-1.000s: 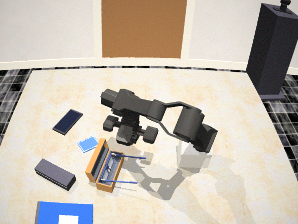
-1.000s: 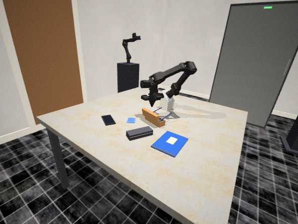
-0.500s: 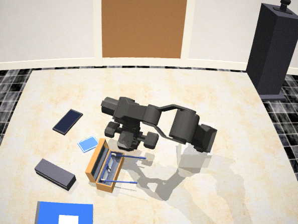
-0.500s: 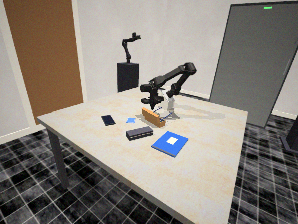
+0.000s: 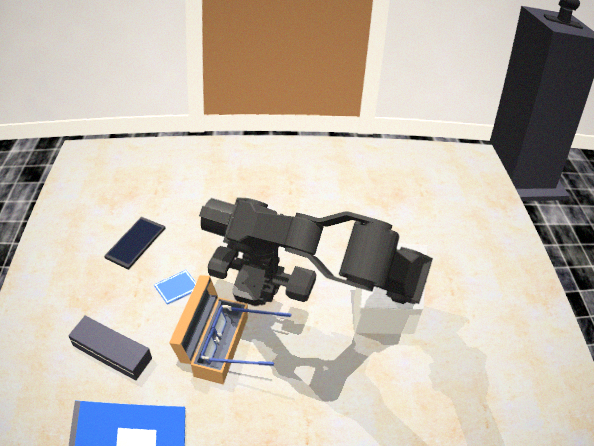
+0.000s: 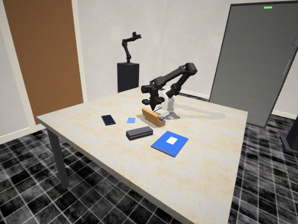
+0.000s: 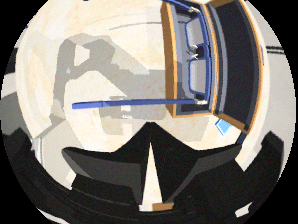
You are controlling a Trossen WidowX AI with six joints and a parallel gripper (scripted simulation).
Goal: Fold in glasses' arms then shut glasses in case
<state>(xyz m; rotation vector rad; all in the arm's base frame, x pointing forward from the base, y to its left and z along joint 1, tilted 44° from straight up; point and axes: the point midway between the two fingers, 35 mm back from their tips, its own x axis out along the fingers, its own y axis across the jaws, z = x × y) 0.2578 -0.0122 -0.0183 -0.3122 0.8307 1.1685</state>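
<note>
My hand is 10 cm short of the orange glasses case, 5 cm to the right of it and 4 cm above it. Round my hand: grey box: 30 cm ahead, 7 cm to the left, 6 cm below; then small blue card: 17 cm ahead, 9 cm to the right, 8 cm below.
</note>
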